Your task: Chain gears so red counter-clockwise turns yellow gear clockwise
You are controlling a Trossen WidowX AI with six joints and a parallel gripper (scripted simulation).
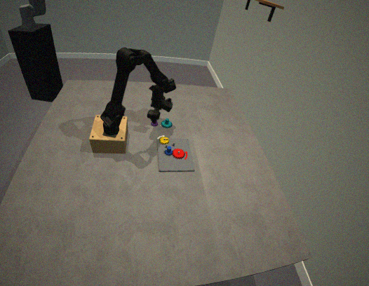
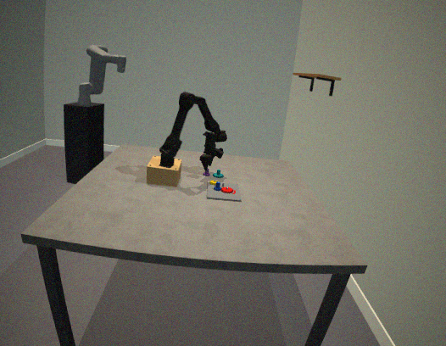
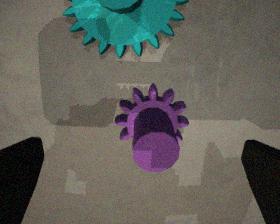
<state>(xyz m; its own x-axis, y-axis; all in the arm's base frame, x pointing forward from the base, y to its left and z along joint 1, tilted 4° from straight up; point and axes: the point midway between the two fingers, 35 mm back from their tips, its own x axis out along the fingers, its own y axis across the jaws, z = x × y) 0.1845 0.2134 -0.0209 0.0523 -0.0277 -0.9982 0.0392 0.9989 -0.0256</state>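
Now: the small purple gear 3 cm below my gripper tip. The rest, counted from my gripper tip: teal gear (7 cm ahead, 3 cm below, 1 cm to the left); then white arrow (11 cm to the right, 5 cm ahead, 3 cm below); then yellow gear (13 cm to the right, 7 cm ahead, 3 cm below).
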